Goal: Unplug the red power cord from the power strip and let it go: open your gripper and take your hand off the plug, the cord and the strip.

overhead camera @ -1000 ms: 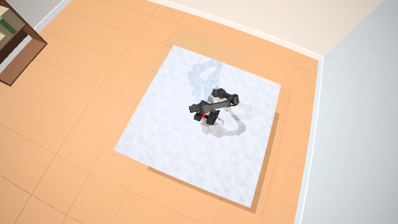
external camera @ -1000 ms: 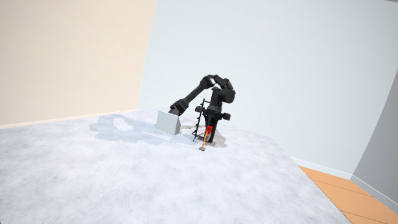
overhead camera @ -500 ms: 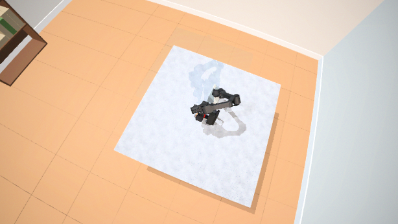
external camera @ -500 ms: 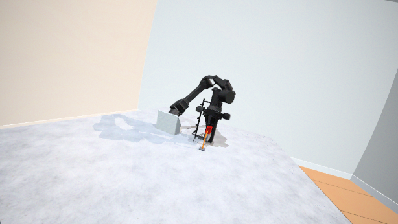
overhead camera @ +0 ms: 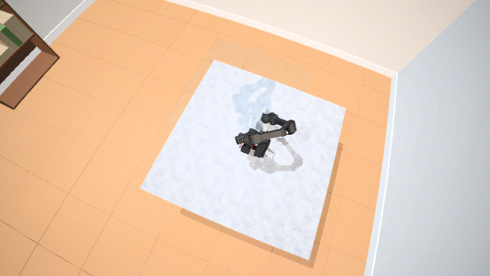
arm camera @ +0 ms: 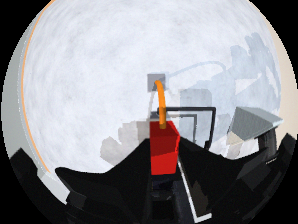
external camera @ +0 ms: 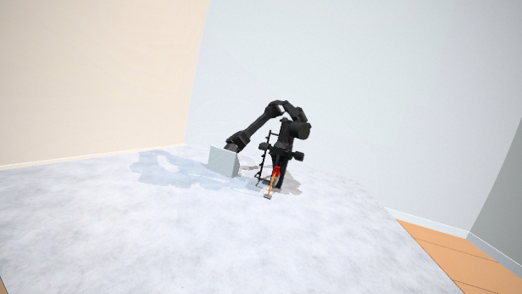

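Now: the red plug 3 cm to the left of my gripper tip. Round my gripper tip: grey piece (10 cm below, 5 cm to the right).
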